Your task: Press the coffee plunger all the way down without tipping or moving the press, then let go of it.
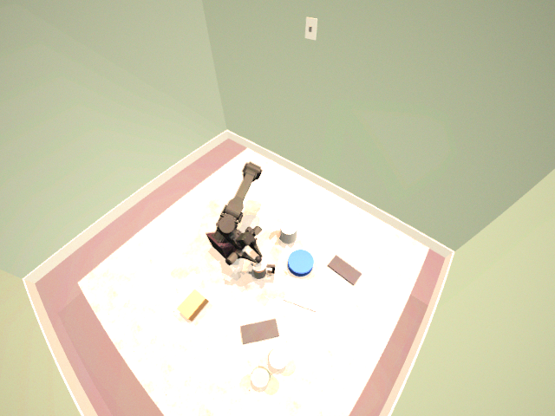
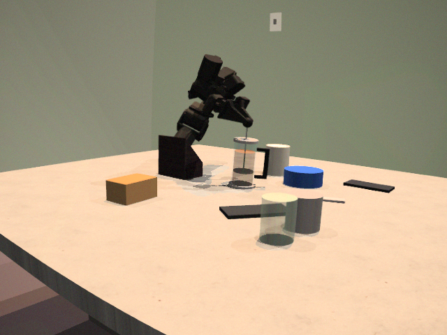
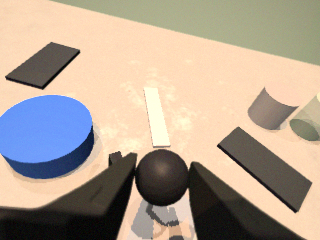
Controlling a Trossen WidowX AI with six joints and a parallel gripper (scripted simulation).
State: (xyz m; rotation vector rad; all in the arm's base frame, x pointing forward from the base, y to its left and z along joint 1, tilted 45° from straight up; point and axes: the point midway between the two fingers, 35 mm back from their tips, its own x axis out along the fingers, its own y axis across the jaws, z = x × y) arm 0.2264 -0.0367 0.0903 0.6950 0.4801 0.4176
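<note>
Right now my gripper tip is 9 cm above the coffee press and 1 cm to the right of it. From my gripper tip the other things lie so: white mug 23 cm to the left, 14 cm below, 7 cm behind.
</note>
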